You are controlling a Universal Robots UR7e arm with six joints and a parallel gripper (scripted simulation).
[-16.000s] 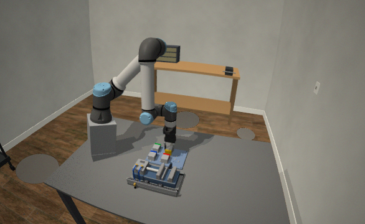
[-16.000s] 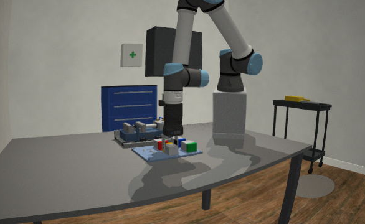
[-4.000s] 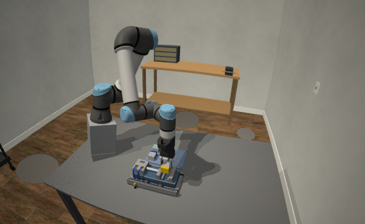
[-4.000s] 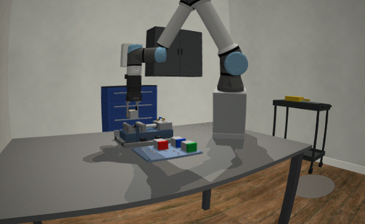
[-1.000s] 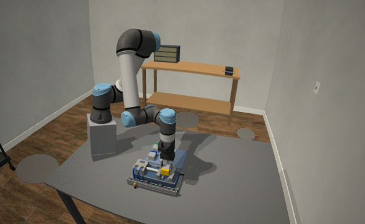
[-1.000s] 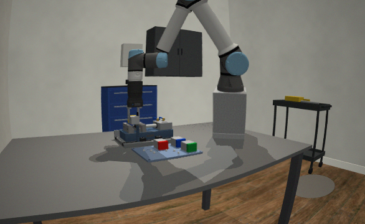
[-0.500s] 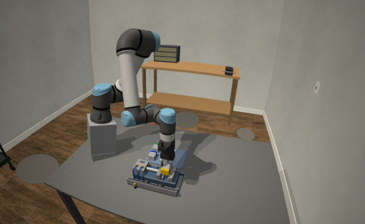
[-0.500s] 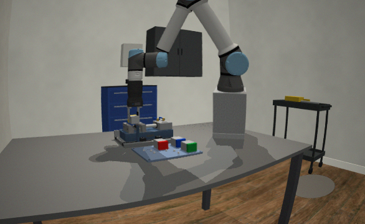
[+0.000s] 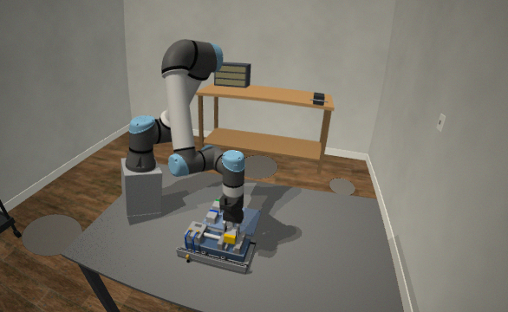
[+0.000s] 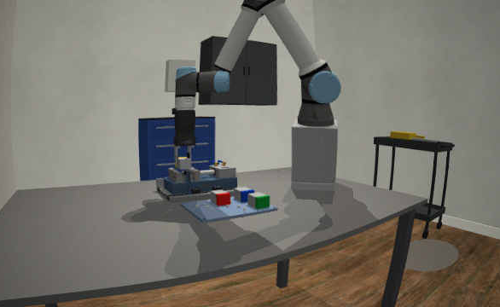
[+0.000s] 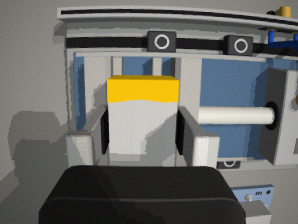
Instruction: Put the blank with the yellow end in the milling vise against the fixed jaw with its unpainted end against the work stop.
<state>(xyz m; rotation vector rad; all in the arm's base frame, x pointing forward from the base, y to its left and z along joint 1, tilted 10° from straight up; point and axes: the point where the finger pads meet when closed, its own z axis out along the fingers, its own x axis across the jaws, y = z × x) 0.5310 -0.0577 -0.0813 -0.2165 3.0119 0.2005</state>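
Right now my hand is 2 cm above the yellow-ended blank. The rest, counted from my hand: hosed block: 16 cm behind, 2 cm to the right, 6 cm below; then red-ended blank: 9 cm behind, 17 cm to the left, 11 cm below; then work stop: 5 cm to the left, 5 cm below.
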